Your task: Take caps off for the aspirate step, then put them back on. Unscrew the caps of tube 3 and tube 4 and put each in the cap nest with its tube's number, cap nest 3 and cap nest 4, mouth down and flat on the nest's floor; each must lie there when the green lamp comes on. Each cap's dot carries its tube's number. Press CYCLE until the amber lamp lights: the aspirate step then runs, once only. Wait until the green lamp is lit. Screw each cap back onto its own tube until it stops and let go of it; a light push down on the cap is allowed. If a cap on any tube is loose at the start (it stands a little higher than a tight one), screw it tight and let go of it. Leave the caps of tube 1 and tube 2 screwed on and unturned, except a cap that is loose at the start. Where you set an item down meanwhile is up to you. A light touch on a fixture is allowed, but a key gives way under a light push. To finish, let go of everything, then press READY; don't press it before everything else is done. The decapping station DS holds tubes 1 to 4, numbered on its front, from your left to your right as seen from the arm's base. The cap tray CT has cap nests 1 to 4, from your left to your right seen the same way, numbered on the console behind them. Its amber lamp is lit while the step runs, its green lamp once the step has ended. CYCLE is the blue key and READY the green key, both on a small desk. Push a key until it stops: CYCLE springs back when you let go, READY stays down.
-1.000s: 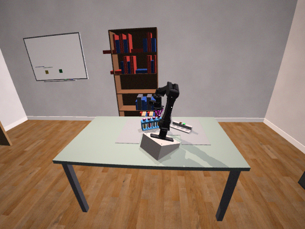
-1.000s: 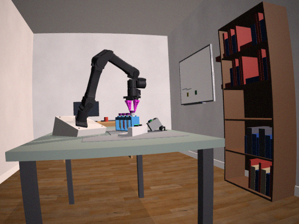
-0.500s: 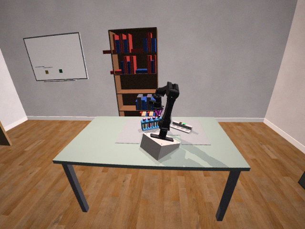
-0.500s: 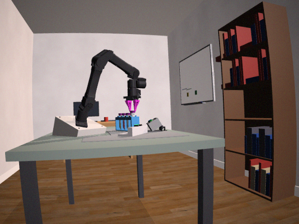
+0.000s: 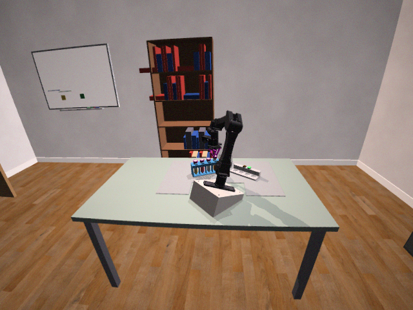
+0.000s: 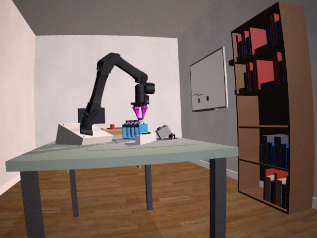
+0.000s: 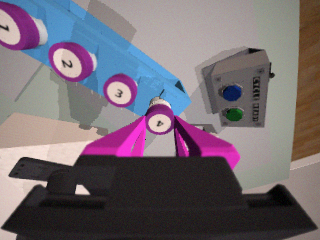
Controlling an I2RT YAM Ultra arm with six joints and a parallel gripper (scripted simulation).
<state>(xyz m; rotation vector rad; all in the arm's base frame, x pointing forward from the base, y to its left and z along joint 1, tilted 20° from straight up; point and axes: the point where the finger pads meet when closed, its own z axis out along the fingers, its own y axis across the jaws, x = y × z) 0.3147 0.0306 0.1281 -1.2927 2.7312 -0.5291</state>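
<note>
Now: hand 9 cm short of the blue cycle key, 7 cm to the left of it and 7 cm above it. Also, from my hand: purple cap: 1 cm below; then grey key desk: 10 cm ahead, 9 cm to the right, 8 cm below; then green ready key: 11 cm to the right, 8 cm ahead, 7 cm below.
</note>
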